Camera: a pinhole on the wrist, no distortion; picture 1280 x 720 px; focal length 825.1 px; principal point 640.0 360.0 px. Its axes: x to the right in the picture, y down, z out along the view. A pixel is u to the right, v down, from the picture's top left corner.
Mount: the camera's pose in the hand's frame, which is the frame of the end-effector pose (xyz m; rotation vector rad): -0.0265 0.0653 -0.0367 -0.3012 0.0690 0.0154
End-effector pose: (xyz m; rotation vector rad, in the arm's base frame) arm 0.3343 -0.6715 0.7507 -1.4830 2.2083 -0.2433
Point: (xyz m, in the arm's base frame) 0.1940 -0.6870 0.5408
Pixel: 1205 671
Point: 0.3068 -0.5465 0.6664
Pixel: 188 414
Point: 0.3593 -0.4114 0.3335
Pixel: 409 441
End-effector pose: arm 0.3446 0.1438 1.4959 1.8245 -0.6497 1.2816
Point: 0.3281 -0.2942 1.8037
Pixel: 1160 676
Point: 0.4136 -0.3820 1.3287
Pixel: 397 294
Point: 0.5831 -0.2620 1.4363
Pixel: 650 22
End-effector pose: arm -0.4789 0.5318 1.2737 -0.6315 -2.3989 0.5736
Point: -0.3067 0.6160 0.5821
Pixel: outside the picture
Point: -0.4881 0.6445 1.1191
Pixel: 752 679
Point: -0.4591 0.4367 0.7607
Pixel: 86 380
